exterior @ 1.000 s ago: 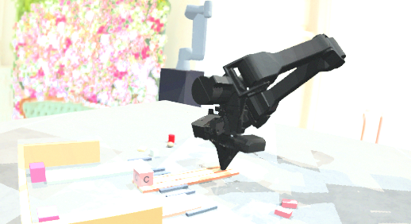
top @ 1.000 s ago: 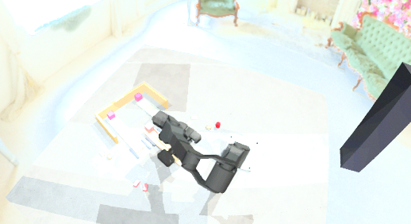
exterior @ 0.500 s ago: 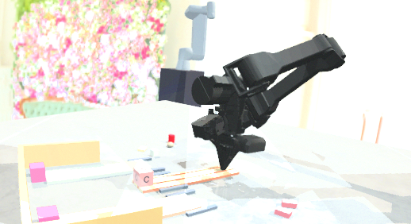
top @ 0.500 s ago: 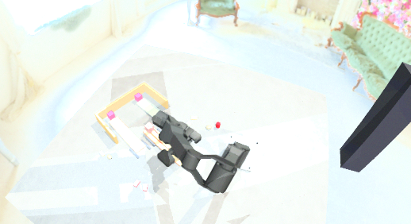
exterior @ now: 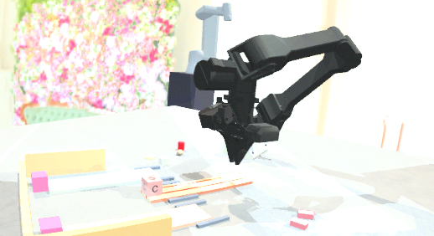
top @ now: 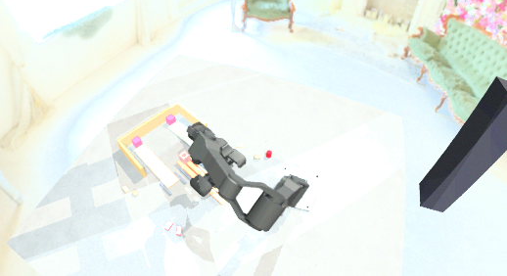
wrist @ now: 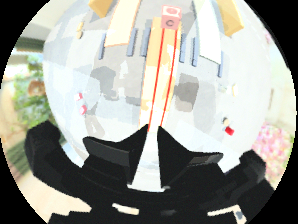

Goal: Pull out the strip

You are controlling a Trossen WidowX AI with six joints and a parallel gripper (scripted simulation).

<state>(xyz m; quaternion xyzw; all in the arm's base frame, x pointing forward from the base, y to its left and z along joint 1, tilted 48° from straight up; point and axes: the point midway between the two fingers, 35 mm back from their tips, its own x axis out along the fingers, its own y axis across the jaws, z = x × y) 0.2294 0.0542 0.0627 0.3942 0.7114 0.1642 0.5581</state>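
Now: gripper tip 8 cm short of the strip, 4 cm above it and 3 cm to the left of it. The rest, counted from my gripper tip: red piece: 22 cm to the right, 10 cm behind, 3 cm below.
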